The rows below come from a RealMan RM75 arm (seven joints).
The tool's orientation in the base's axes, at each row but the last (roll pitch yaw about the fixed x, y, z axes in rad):
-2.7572 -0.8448 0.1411
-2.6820 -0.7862 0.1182
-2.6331 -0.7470 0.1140
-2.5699 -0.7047 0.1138
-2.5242 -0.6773 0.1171
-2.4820 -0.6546 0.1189
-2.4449 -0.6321 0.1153
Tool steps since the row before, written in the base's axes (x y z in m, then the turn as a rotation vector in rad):
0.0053 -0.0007 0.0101 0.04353 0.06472 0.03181
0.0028 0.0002 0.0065 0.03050 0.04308 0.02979
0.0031 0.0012 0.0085 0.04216 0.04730 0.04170
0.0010 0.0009 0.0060 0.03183 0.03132 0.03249
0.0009 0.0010 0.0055 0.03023 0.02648 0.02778
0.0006 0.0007 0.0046 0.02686 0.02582 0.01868
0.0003 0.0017 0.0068 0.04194 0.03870 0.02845
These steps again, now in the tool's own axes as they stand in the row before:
0.0110 0.0003 -0.0032 0.05844 -0.04701 0.03834
0.0066 -0.0010 -0.0024 0.04607 -0.03335 0.02095
0.0081 -0.0027 -0.0031 0.06301 -0.03612 0.02187
0.0047 -0.0027 -0.0028 0.04785 -0.02419 0.01323
0.0042 -0.0028 -0.0025 0.04322 -0.01908 0.01245
0.0033 -0.0025 -0.0022 0.03496 -0.01573 0.01635
0.0044 -0.0046 -0.0029 0.05401 -0.02303 0.02486

